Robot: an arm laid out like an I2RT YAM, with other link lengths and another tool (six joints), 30 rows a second.
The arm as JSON. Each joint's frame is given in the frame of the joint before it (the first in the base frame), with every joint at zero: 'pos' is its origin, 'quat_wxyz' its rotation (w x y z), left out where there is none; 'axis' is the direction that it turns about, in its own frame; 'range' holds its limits. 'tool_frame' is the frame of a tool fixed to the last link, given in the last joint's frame.
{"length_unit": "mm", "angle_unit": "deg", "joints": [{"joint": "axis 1", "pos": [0.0, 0.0, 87.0], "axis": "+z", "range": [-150.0, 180.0]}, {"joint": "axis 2", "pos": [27.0, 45.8, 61.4], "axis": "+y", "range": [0.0, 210.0]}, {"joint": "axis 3", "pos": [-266.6, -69.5, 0.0], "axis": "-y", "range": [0.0, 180.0]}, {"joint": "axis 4", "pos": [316.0, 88.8, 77.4], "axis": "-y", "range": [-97.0, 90.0]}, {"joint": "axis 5", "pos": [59.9, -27.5, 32.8], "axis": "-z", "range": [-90.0, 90.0]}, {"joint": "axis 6", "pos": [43.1, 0.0, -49.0], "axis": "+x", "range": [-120.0, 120.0]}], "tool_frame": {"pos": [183.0, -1.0, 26.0], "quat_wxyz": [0.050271, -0.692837, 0.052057, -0.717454]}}
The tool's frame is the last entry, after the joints.
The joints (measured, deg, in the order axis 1, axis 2, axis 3, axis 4, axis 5, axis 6), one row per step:
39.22, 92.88, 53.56, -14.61, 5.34, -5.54
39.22, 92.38, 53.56, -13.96, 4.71, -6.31
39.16, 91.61, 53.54, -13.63, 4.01, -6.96
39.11, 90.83, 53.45, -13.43, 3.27, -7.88
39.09, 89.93, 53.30, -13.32, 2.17, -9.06
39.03, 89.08, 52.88, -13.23, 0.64, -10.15
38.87, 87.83, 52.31, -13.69, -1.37, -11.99
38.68, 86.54, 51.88, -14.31, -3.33, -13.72
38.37, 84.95, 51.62, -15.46, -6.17, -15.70
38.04, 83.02, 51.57, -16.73, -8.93, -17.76
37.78, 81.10, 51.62, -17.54, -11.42, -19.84
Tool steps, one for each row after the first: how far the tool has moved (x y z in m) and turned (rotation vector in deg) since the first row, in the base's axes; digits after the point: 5 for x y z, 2 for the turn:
0.00091, 0.00439, 0.00605, 0.72, -0.81, 0.99
0.00124, 0.00790, 0.01331, 1.49, -1.51, 1.87
0.00054, 0.01104, 0.01969, 2.03, -2.15, 3.00
-0.00181, 0.01518, 0.02631, 2.62, -2.70, 4.59
-0.00640, 0.01916, 0.03018, 3.33, -2.78, 6.34
-0.01385, 0.02255, 0.03441, 3.79, -2.70, 8.87
-0.02093, 0.02559, 0.03977, 4.31, -2.68, 11.26
-0.03043, 0.02988, 0.04775, 5.28, -2.40, 14.27
-0.03924, 0.03409, 0.06023, 6.42, -2.65, 17.29
-0.04656, 0.03885, 0.07513, 7.65, -3.60, 20.24

